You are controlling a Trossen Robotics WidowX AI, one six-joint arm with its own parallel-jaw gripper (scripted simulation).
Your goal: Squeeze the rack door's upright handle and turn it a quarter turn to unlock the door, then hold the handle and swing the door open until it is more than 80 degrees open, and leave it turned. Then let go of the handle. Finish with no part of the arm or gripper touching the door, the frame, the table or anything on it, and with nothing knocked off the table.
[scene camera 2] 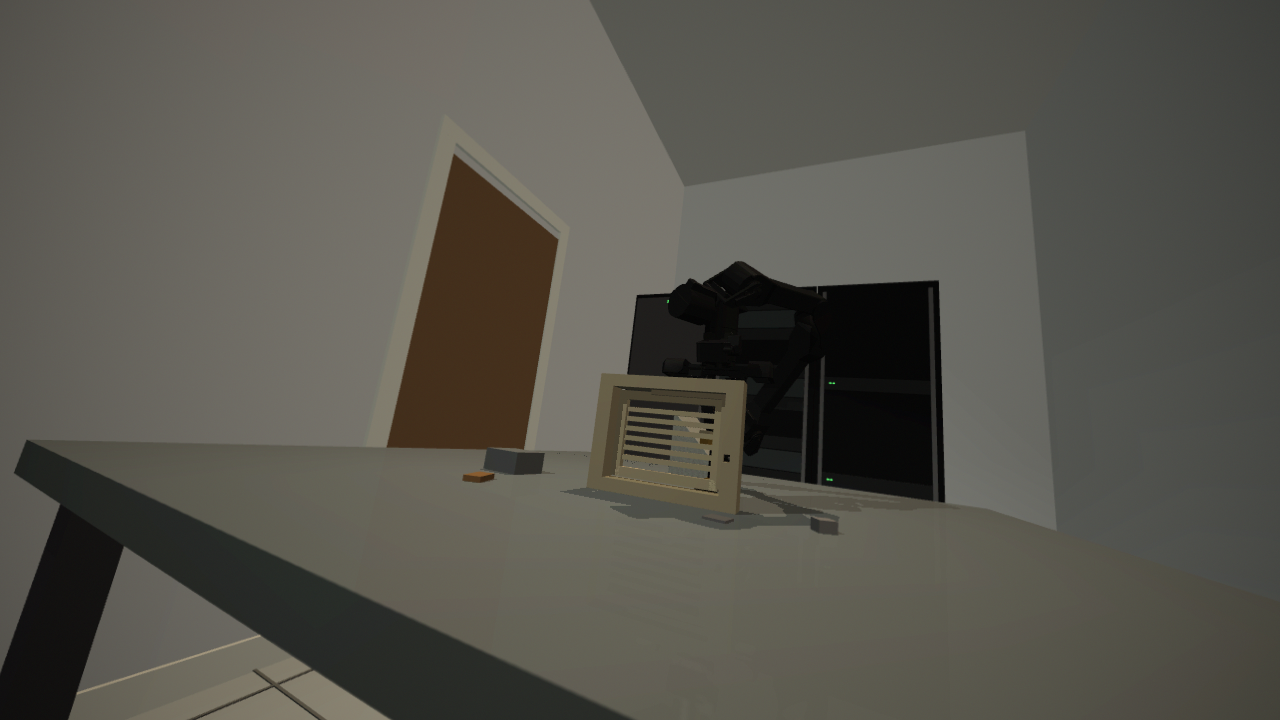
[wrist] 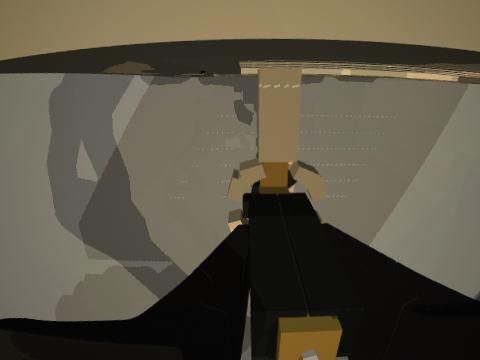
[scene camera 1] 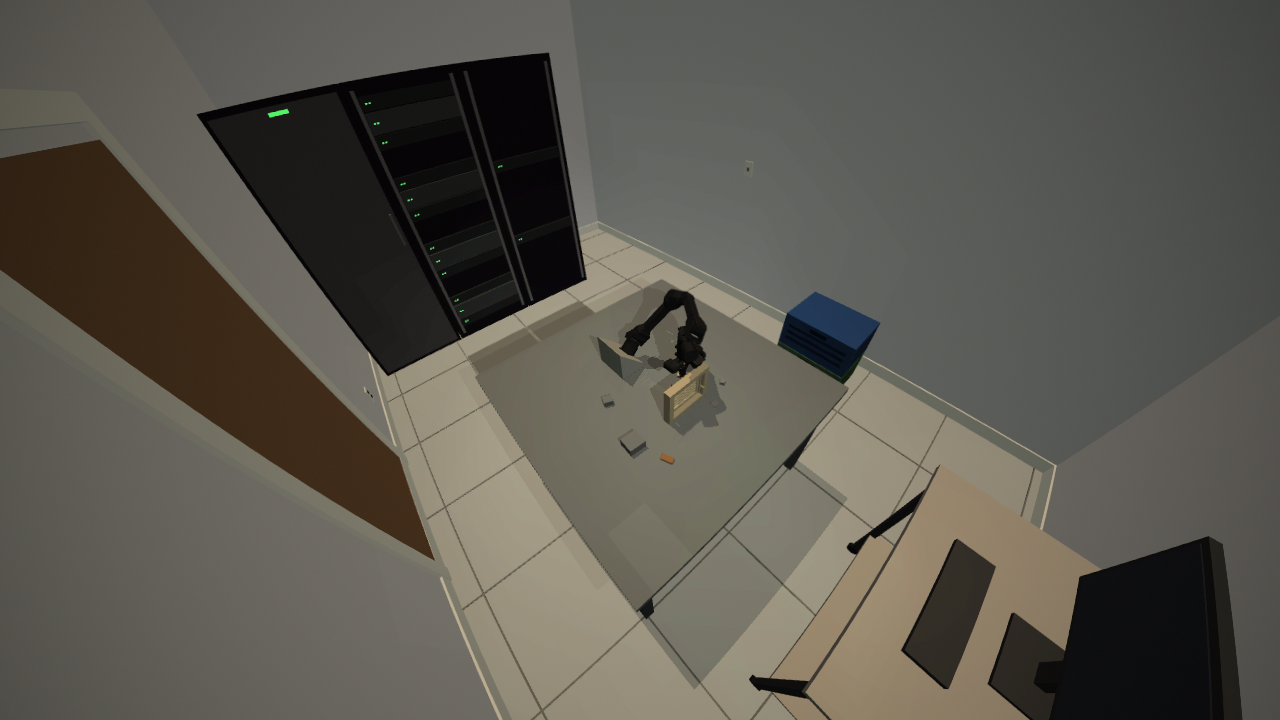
same spot on rack frame: (wrist: 125,45) = (scene camera 1: 699,366)
